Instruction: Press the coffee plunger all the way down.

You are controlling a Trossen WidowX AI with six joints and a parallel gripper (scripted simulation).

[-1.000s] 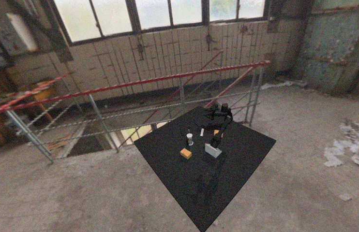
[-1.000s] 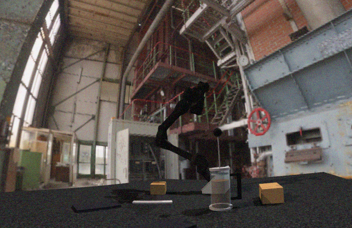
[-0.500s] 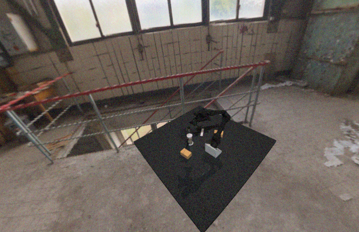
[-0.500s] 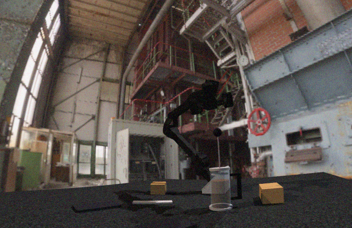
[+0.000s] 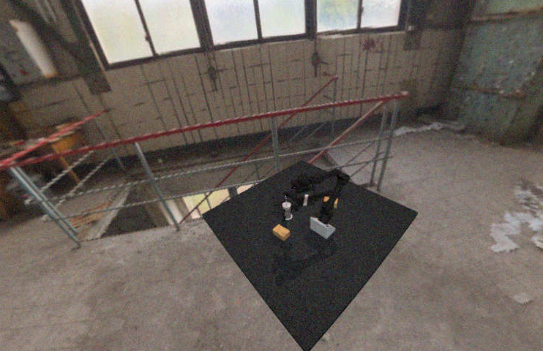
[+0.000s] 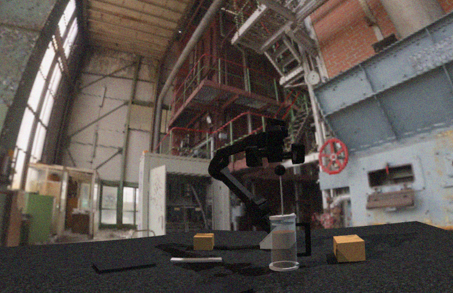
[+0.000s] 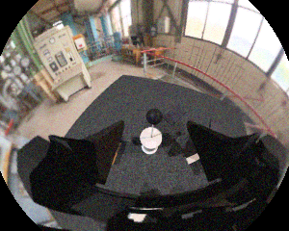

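Right now my gripper tip is 15 cm above the glass coffee press, 2 cm to the right of it and 2 cm short of it.
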